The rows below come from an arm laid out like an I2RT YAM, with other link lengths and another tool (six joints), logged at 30 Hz.
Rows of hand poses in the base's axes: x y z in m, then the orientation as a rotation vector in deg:
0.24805, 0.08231, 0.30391, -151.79, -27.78, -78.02
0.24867, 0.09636, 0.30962, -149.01, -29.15, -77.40
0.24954, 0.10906, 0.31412, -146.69, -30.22, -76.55
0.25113, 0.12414, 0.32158, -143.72, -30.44, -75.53
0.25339, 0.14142, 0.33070, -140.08, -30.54, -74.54
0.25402, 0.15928, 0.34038, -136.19, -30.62, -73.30
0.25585, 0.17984, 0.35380, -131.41, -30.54, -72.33
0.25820, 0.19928, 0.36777, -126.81, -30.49, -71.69
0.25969, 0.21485, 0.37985, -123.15, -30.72, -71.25
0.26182, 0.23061, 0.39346, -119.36, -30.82, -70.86
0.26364, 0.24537, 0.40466, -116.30, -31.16, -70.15
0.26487, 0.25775, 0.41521, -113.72, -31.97, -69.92
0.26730, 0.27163, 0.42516, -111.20, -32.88, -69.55
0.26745, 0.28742, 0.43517, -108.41, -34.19, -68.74
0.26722, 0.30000, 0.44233, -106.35, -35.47, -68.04
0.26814, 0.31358, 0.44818, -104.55, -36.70, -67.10
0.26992, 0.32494, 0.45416, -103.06, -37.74, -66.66
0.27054, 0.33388, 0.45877, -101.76, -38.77, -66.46
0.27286, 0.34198, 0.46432, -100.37, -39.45, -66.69
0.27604, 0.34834, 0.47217, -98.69, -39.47, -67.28
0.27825, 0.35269, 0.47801, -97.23, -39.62, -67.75
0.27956, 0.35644, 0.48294, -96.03, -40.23, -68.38
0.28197, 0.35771, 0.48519, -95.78, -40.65, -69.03
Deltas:
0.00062, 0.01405, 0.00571, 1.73, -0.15, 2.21
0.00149, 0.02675, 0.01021, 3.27, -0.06, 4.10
0.00308, 0.04183, 0.01767, 5.74, 0.08, 5.94
0.00534, 0.05911, 0.02679, 8.76, 0.06, 8.05
0.00597, 0.07697, 0.03647, 12.03, 0.15, 10.36
0.00780, 0.09753, 0.04989, 15.98, -0.15, 12.97
0.01015, 0.11697, 0.06386, 19.66, -0.70, 15.43
0.01164, 0.13254, 0.07594, 22.42, -1.24, 17.54
0.01377, 0.14830, 0.08955, 25.32, -1.88, 19.63
0.01559, 0.16306, 0.10075, 27.62, -2.14, 21.59
0.01682, 0.17544, 0.11130, 29.15, -2.70, 23.46
0.01925, 0.18932, 0.12125, 30.61, -3.16, 25.40
0.01940, 0.20511, 0.13126, 32.14, -3.42, 27.86
0.01917, 0.21769, 0.13842, 33.10, -3.56, 29.91
0.02009, 0.23127, 0.14427, 33.94, -3.44, 31.87
0.02187, 0.24263, 0.15025, 34.51, -3.62, 33.41
0.02249, 0.25157, 0.15486, 34.87, -3.93, 34.78
0.02481, 0.25967, 0.16041, 35.37, -4.58, 35.85
0.02799, 0.26603, 0.16826, 36.36, -5.56, 36.59
0.03020, 0.27038, 0.17410, 37.14, -6.39, 37.31
0.03151, 0.27413, 0.17903, 37.40, -7.32, 38.12
0.03392, 0.27540, 0.18128, 37.11, -7.94, 38.29

